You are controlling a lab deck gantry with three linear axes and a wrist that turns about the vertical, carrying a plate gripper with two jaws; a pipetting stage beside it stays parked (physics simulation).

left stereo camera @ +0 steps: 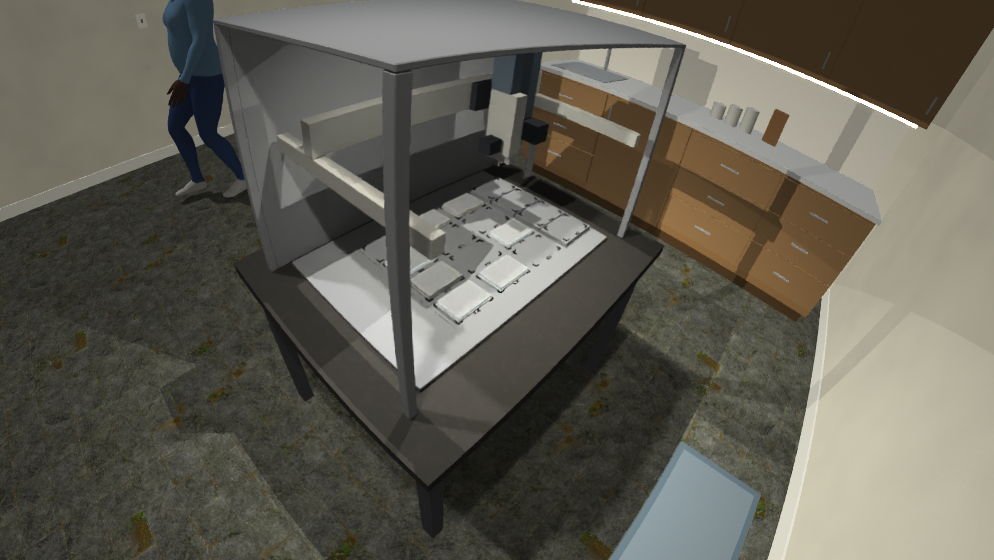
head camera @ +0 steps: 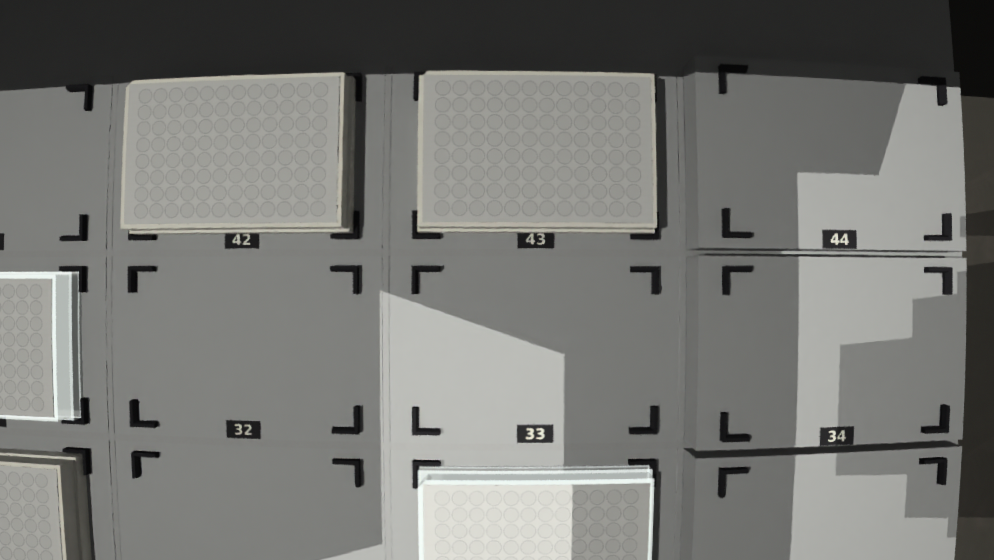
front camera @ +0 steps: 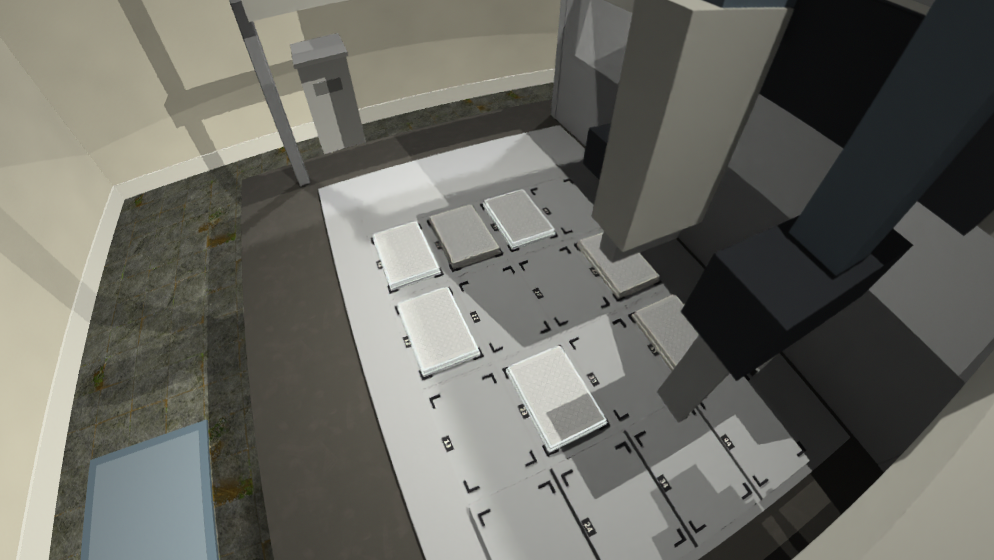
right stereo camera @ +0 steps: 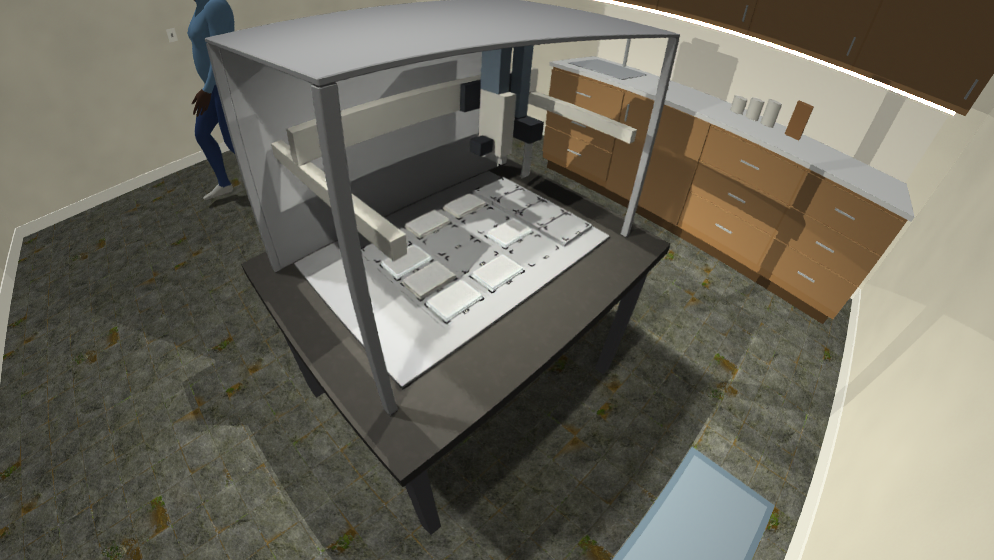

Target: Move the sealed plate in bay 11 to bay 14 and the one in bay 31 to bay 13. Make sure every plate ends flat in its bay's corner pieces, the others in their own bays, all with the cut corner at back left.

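Places are measured from the robot's base along level axes (x down, y back, z left), in millimetres.
Pixels of known places: gripper, fingertip midpoint: (left stereo camera: 514, 170) (front camera: 709, 382) (right stereo camera: 512, 170); robot's base, link origin: (left stereo camera: 458, 323) (front camera: 373, 239) (right stereo camera: 446, 322).
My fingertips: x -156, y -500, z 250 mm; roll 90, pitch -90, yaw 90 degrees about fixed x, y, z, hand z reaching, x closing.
Observation:
For each thing: its middle in the pictures, then the offset to it from my fingertips. "*": a spot on its surface instead.
- bay 11 plate, body centre: (front camera: 404, 253) (left stereo camera: 463, 300) (right stereo camera: 454, 299) dx +149, dy +436, dz -207 mm
- bay 31 plate, body centre: (front camera: 518, 217) (left stereo camera: 410, 260) (right stereo camera: 406, 261) dx +149, dy +436, dz +7 mm
- Bay 13, surface spot: (front camera: 479, 445) * dx +156, dy +90, dz -217 mm
- bay 14, surface spot: (right stereo camera: 566, 228) * dx +142, dy -46, dz -213 mm
- bay 12, surface spot: (front camera: 438, 330) * dx +142, dy +263, dz -206 mm
- bay 21, surface spot: (front camera: 464, 235) * dx +142, dy +426, dz -101 mm
- bay 23, surface spot: (front camera: 556, 396) * dx +142, dy +103, dz -102 mm
- bay 42, surface spot: (head camera: 233, 153) * dx +142, dy +269, dz +112 mm
- bay 43, surface spot: (head camera: 535, 149) * dx +142, dy +109, dz +113 mm
The bay 11 plate (front camera: 408, 254) (left stereo camera: 463, 300) (right stereo camera: 453, 300) and the bay 31 plate (front camera: 519, 217) (head camera: 26, 347) (right stereo camera: 405, 260) lie in their bays, with clear, bright rims. Their cut corners are too small or out of view to tell. Bay 13 (front camera: 479, 445) and bay 14 (right stereo camera: 566, 228) hold no plate. My gripper (front camera: 685, 404) (left stereo camera: 530, 164) (right stereo camera: 526, 163) hangs above the deck toward the back right, beyond the bay 43 plate in the front view. One grey jaw shows; the gap between the jaws is hidden. No plate shows hanging from it.
Other plates lie in bay 12 (front camera: 438, 330), bay 21 (front camera: 464, 235), bay 23 (front camera: 556, 396), bay 42 (head camera: 233, 153) and bay 43 (head camera: 535, 149). The pale pipetting stage (front camera: 667, 125) (left stereo camera: 505, 128) hangs beside the gripper. A grey post (left stereo camera: 397, 243) stands at the deck's near corner.

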